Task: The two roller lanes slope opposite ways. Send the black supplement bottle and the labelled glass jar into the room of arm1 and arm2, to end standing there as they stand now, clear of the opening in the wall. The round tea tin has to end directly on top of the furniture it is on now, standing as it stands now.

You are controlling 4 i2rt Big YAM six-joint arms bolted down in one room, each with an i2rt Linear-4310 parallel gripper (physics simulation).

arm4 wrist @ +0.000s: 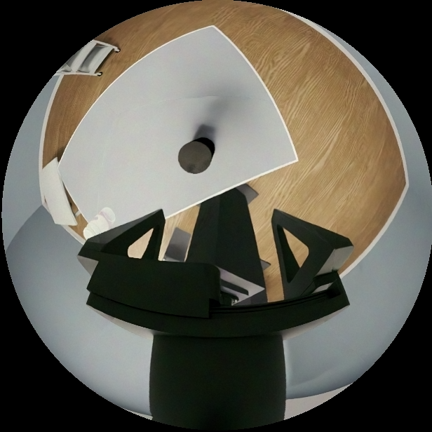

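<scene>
The black supplement bottle stands upright on the light grey table top, near the middle of the view. The labelled glass jar, whitish and see-through, stands at the table's lower left corner, partly hidden behind a finger of arm4's gripper. Arm4's gripper is open with its fingers wide apart and no object between them. The bottle shows beyond the gap between the fingertips, apart from both. The round tea tin and the grippers of arm1, arm2 and arm3 do not show in this view.
A white bench-like piece stands past the table's left edge. A pale framed piece with dark feet stands on the wooden floor at the upper left. A dark tapered body rises below the table's near edge. Grey-blue walls surround the floor.
</scene>
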